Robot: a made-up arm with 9 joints.
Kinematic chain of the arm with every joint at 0, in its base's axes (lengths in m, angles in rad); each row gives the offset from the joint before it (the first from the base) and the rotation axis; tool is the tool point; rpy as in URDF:
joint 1: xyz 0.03 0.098 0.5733 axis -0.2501 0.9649 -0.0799
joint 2: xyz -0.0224 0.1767 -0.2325 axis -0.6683 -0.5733 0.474
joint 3: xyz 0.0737 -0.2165 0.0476 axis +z
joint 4: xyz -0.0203 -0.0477 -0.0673 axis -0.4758 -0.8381 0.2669
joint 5: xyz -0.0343 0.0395 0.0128 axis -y
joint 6: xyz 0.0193 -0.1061 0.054 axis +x
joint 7: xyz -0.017 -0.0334 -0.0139 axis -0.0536 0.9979 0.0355
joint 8: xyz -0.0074 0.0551 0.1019 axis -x
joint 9: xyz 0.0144 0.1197 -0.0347 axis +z
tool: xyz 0.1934 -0.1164 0.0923 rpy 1.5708 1.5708 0
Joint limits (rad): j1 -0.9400..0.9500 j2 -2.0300..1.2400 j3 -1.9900..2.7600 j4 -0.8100..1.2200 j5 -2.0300..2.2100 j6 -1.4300..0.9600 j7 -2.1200..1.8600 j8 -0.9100..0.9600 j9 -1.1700..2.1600
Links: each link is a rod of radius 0.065 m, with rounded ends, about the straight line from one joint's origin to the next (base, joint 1, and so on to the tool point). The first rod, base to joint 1, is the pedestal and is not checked.
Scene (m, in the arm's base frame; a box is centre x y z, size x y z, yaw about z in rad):
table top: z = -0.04
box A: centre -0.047 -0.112 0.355 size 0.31 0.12 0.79 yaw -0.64
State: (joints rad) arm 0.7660 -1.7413 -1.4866 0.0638 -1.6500 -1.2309 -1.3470 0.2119 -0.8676
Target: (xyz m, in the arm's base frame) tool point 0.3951 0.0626 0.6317
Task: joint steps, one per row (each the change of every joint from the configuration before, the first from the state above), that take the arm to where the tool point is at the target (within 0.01 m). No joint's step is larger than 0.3 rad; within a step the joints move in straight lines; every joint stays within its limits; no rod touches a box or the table.
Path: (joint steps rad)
1: -0.2457 0.0009 0.1068 0.1053 -0.0168 0.0254 0.0936 -0.1447 0.0748
2: -0.2457 0.0009 0.1068 0.1052 -0.0168 0.0255 0.0936 -0.1447 0.0748
3: -0.2458 0.0009 0.1068 0.1053 -0.0168 0.0254 0.0936 -0.1447 0.0748
4: -0.2457 0.0009 0.1069 0.1053 -0.0168 0.0255 0.0936 -0.1447 0.0748
5: -0.2457 0.0010 0.1068 0.1053 -0.0168 0.0254 0.0935 -0.1447 0.0749
6: -0.0955 0.2787 -0.2075 -0.0189 0.0787 0.0246 -0.0987 0.0176 0.2632
7: -0.0955 0.2788 -0.2075 -0.0188 0.0787 0.0245 -0.0988 0.0176 0.2632
8: -0.0954 0.2788 -0.2075 -0.0189 0.0788 0.0245 -0.0988 0.0176 0.2632
9: -0.0955 0.2788 -0.2075 -0.0188 0.0787 0.0246 -0.0988 0.0175 0.2633
10: -0.0955 0.2788 -0.2075 -0.0189 0.0787 0.0245 -0.0987 0.0176 0.2632

